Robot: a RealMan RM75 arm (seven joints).
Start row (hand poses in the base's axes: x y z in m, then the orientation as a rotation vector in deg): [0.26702, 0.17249, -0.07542, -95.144, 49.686, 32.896]
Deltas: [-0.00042, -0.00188, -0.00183, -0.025, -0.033, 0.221]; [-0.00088, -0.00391, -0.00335, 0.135, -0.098, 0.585]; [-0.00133, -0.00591, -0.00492, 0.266, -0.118, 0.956]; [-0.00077, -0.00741, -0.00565, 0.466, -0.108, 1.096]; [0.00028, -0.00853, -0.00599, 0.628, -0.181, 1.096]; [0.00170, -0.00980, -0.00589, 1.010, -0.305, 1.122]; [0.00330, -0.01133, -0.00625, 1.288, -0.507, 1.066]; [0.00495, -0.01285, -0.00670, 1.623, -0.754, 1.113]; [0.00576, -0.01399, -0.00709, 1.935, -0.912, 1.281]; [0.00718, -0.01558, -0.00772, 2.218, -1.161, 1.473]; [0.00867, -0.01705, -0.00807, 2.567, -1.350, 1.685]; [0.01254, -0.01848, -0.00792, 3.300, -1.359, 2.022]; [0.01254, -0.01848, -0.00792, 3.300, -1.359, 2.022]
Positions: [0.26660, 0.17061, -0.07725, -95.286, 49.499, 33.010]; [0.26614, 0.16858, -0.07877, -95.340, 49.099, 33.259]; [0.26569, 0.16658, -0.08034, -95.415, 48.737, 33.541]; [0.26625, 0.16508, -0.08107, -95.305, 48.551, 33.715]; [0.26730, 0.16396, -0.08141, -95.169, 48.431, 33.707]; [0.26872, 0.16269, -0.08131, -94.856, 48.163, 33.748]; [0.27032, 0.16116, -0.08167, -94.607, 47.947, 33.629]; [0.27197, 0.15964, -0.08212, -94.366, 47.593, 33.560]; [0.27278, 0.15850, -0.08251, -94.193, 47.218, 33.643]; [0.27420, 0.15691, -0.08314, -94.072, 46.771, 33.653]; [0.27569, 0.15544, -0.08349, -93.891, 46.325, 33.751]; [0.27956, 0.15401, -0.08334, -93.396, 45.751, 34.219]; [0.27956, 0.15401, -0.08334, -93.396, 45.751, 34.219]
